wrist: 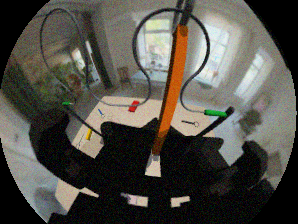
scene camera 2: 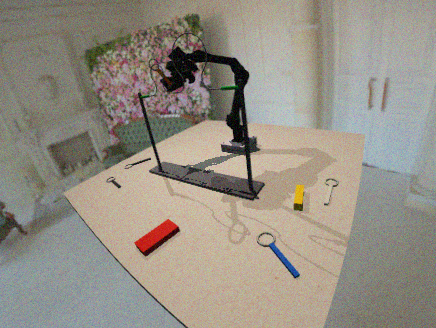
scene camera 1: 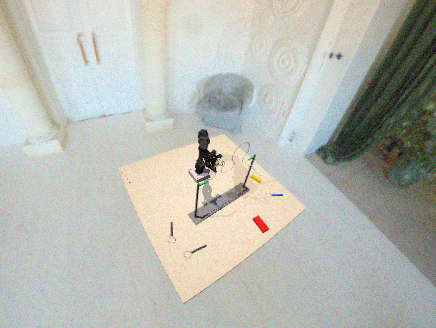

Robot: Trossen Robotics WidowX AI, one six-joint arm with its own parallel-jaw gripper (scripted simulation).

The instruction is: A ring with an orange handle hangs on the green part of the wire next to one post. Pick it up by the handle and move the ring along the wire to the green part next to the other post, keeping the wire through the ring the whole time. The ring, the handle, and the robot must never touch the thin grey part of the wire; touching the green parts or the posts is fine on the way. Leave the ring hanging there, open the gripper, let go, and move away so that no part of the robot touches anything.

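Note:
You can see the gripper in the pictures, and there's a red block too.

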